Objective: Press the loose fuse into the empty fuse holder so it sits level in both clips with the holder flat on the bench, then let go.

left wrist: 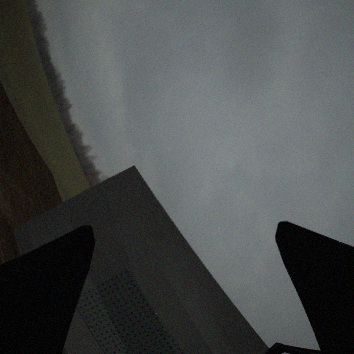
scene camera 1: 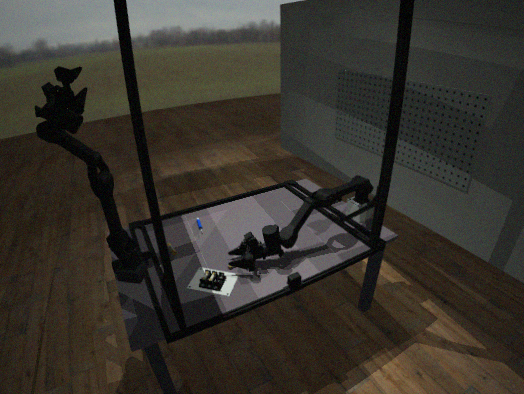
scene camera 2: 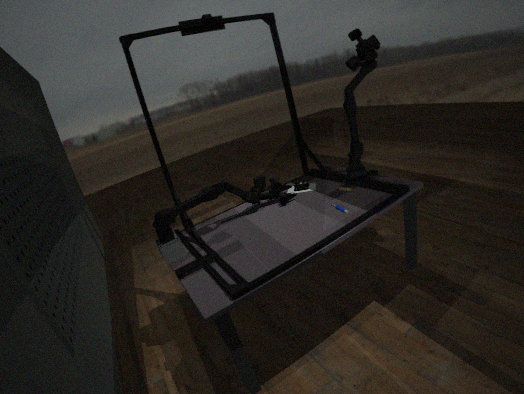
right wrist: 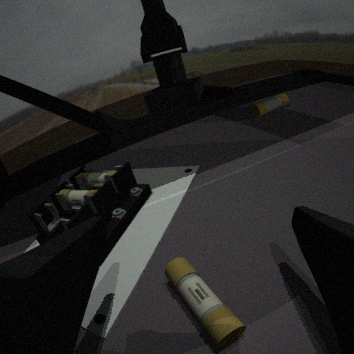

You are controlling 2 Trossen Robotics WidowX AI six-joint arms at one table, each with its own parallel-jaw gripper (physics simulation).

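Frame: origin at the left arm's base, x ahead, y down, z left, level; metres.
Where they show: left gripper, fingertip midpoint: (left wrist: 187,235) (scene camera 1: 83,77) (scene camera 2: 362,36); right gripper, fingertip midpoint: (scene camera 1: 228,258) (scene camera 2: 294,190) (right wrist: 201,222); left arm's base, origin of the base link: (scene camera 1: 131,264) (scene camera 2: 356,168) (right wrist: 173,84); right arm's base, origin of the base link: (scene camera 1: 361,200) (scene camera 2: 167,239).
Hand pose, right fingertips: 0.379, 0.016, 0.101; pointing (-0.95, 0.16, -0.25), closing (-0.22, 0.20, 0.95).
Each offset is from my right fingertips to the top centre of the thing, as dx, dy, dz. "pt": to the spot under its first point.
The loose fuse @(+0.022, +0.023, -0.002) (right wrist: 205,300), cream with yellow end caps, lies flat on the bench beside the white plate @(pt -0.026, +0.035, -0.054) (right wrist: 140,235) (scene camera 1: 225,289). In scene camera 1 my right gripper mostly hides it. The black fuse holder @(pt -0.045, +0.014, -0.077) (right wrist: 112,197) (scene camera 1: 212,281) (scene camera 2: 301,186) rests on that plate. Two of its positions carry fuses; the clips @(pt -0.022, +0.018, -0.135) (right wrist: 49,220) at its near-left end are empty. My right gripper (right wrist: 201,222) (scene camera 1: 231,260) is open and low over the bench, its fingers on either side of the loose fuse, with nothing between them gripped. My left gripper (left wrist: 187,235) is open, raised high away from the bench.
Another yellow-capped fuse @(-0.275, +0.016, +0.069) (right wrist: 270,105) (scene camera 1: 171,248) (scene camera 2: 345,189) lies farther off, towards the left arm's base. A blue pen-like object @(-0.201, +0.023, +0.270) (scene camera 1: 199,224) (scene camera 2: 340,208) lies near the bench's far edge in scene camera 1. Dark frame rails and upright posts (scene camera 1: 137,125) border the bench.
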